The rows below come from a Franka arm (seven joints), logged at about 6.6 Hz.
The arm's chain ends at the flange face. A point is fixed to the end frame.
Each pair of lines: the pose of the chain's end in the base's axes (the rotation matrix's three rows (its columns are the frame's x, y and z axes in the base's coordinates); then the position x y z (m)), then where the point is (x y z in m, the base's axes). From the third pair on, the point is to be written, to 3 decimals.
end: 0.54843 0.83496 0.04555; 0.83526 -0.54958 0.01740; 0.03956 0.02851 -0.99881; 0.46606 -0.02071 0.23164
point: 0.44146 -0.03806 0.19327
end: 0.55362 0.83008 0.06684; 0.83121 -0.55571 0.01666; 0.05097 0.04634 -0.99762; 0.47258 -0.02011 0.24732
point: 0.44867 -0.03729 0.20844
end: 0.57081 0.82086 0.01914; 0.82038 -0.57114 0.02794; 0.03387 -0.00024 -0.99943; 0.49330 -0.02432 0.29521
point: 0.467 -0.041 0.257
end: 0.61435 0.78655 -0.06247; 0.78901 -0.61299 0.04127; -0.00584 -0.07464 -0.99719; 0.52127 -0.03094 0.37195
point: 0.491 -0.045 0.336
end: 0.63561 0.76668 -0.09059; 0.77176 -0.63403 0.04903; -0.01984 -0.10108 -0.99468; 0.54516 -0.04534 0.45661
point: 0.514 -0.059 0.422
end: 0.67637 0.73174 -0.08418; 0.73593 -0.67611 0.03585; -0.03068 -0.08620 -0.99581; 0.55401 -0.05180 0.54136
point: 0.522 -0.064 0.507
